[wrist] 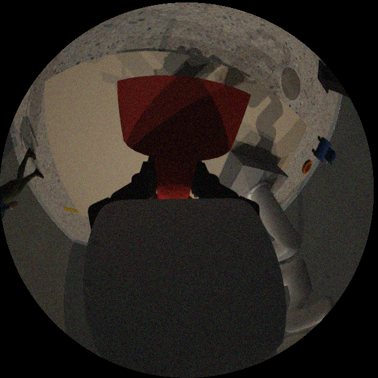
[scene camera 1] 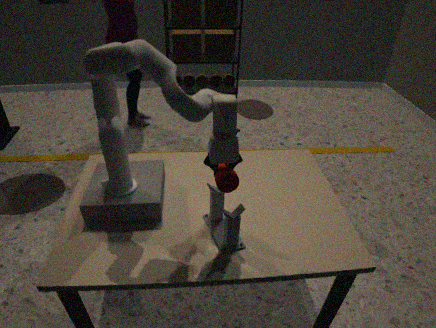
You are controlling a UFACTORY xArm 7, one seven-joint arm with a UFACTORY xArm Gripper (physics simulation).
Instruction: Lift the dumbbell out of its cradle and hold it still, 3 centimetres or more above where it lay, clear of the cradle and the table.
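Note:
The red dumbbell is held in the air above the cradle, with a visible gap below it in the scene view. One of its heads faces the scene camera; the other is mostly hidden. My gripper is shut on the dumbbell's handle, with a black finger on each side of it in the wrist view. The grey cradle stands upright on the table with its two notched posts empty. The cradle is hidden behind the dumbbell in the wrist view.
The arm's grey base block stands on the left part of the table in the scene view. The table's front edge lies beyond the cradle's near end. A dark rack and a standing person are on the floor behind the table.

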